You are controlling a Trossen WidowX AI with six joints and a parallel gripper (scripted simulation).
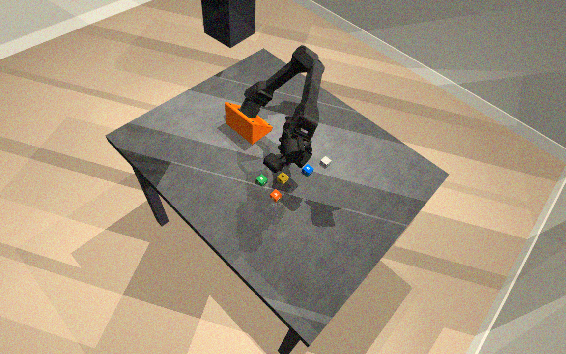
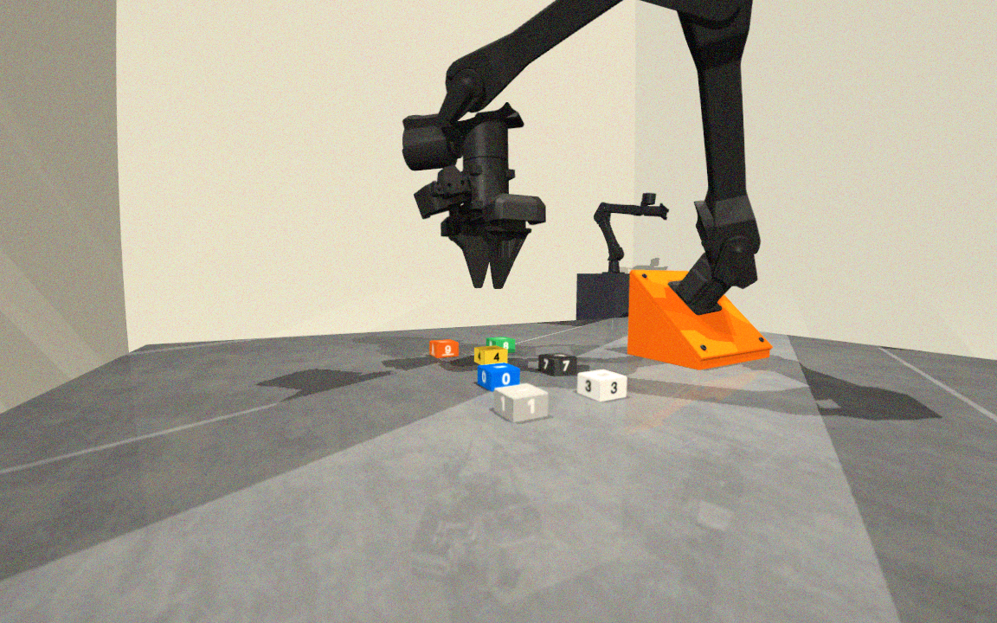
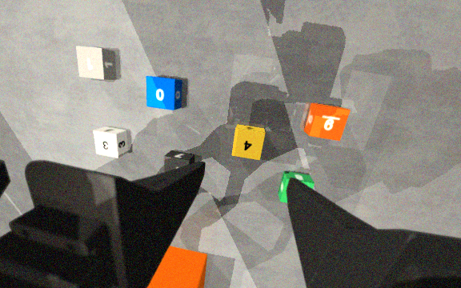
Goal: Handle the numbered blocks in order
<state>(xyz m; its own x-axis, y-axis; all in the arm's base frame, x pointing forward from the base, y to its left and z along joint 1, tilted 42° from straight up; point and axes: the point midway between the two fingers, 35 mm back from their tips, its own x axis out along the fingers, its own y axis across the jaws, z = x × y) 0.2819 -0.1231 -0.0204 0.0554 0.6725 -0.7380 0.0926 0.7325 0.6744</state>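
Right now the black 7 block is 9 cm to the left of my gripper tip, 9 cm below it and 4 cm behind it. The rest, counted from my gripper tip: orange block: 9 cm below, 8 cm to the right, 3 cm ahead; green block: 9 cm below, 6 cm to the right, 6 cm behind; yellow 4 block: 9 cm below.
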